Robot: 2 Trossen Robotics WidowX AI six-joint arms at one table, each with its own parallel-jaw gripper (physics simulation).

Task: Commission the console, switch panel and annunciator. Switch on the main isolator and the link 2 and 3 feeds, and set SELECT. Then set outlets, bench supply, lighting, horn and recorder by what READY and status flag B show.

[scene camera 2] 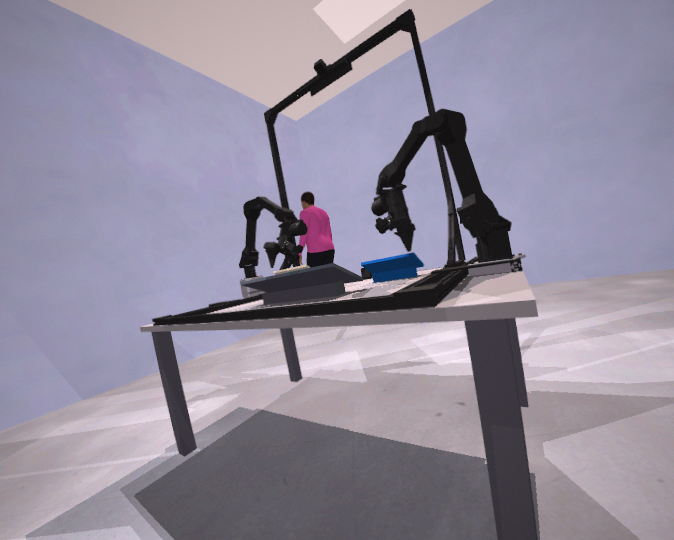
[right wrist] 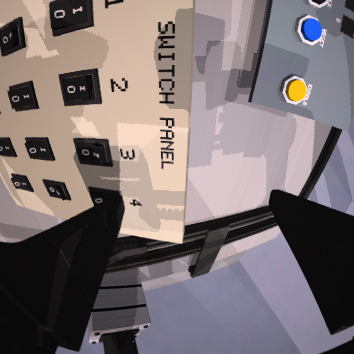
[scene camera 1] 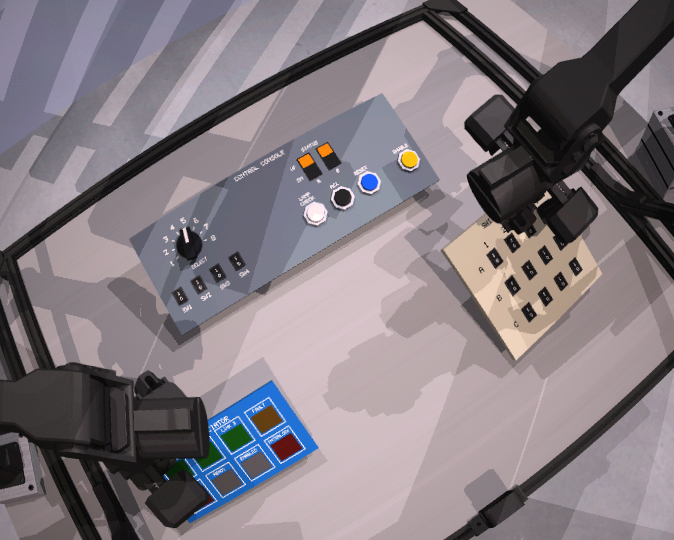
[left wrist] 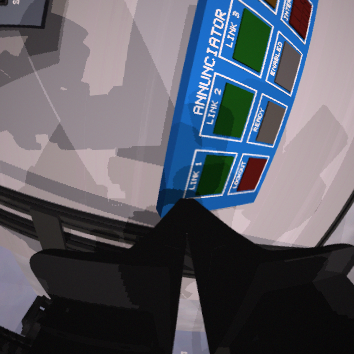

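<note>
The grey console has its SELECT knob pointing at about 5. Status flags A and B both show orange at the UP end. The blue annunciator has dull LINK, FAULT and LOCKOUT windows; READY is grey. My left gripper is shut and empty above its LINK 1 corner. My right gripper is open and empty above the beige switch panel; one finger overlaps switch A4. Rocker positions are hard to tell.
The yellow ENABLE button and blue RESET button are at the console's right end in scene camera 1. SW1 to SW4 sit below the knob. A black frame borders the table. A person in pink stands behind it.
</note>
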